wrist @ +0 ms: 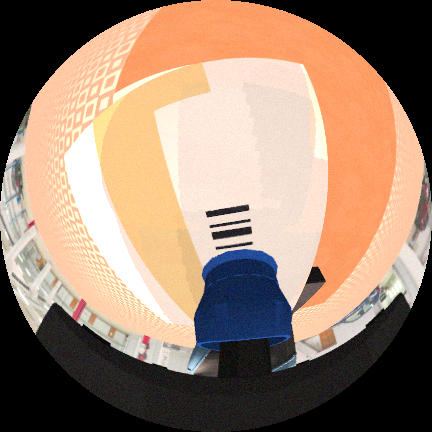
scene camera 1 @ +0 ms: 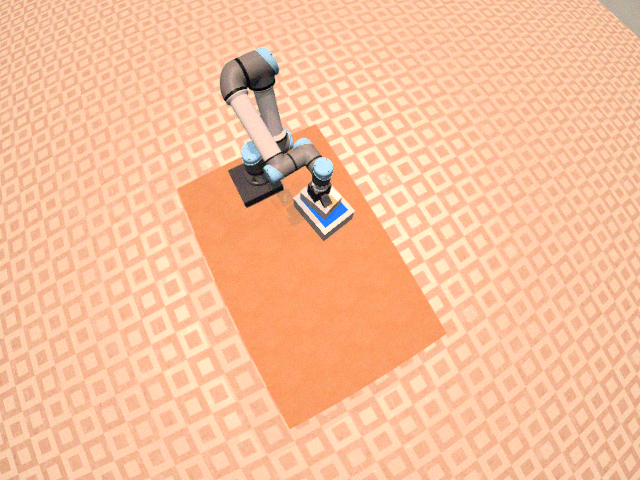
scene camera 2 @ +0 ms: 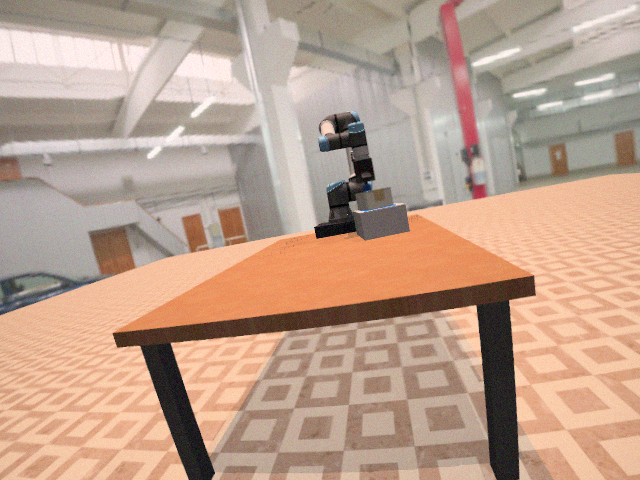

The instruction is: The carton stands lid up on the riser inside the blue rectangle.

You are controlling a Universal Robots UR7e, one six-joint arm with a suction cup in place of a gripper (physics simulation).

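Pixels of known places: hand, tool point: [wrist: 239,275]; arm's base, link origin: [scene camera 1: 258,173] [scene camera 2: 341,221].
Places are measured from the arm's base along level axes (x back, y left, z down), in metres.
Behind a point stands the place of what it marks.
The grey-white carton [scene camera 1: 326,214] {x -0.438, y 0.131, z -0.117 m} [scene camera 2: 373,199] {x -0.433, y 0.153, z -0.101 m} [wrist: 215,150] stands upright on the grey riser [scene camera 1: 314,227] {x -0.425, y 0.073, z 0.011 m} [scene camera 2: 385,223] {x -0.495, y 0.177, z 0.007 m}. A tan tape strip [wrist: 135,155] and a black barcode [wrist: 230,227] {x -0.375, y 0.150, z -0.142 m} show on its upper face. The blue rectangle [scene camera 1: 325,223] {x -0.457, y 0.115, z -0.059 m} on the riser's top shows along the carton's two front sides; its back edges are hidden. My suction gripper [scene camera 2: 367,187] [wrist: 240,257] is open, with its blue cup a little above the carton's upper face. The cup is hidden under the wrist in scene camera 1.
The riser stands on the orange table [scene camera 1: 330,310] {x -0.812, y -0.104, z 0.062 m} [scene camera 2: 310,279] {x -0.989, y -0.123, z 0.061 m}, beside the arm's black base [scene camera 1: 255,190] {x -0.077, y -0.068, z -0.003 m} [scene camera 2: 333,228] {x -0.119, y -0.053, z 0.022 m}. The table's right edge lies close beyond the riser in scene camera 1. The arm reaches over from the base side.
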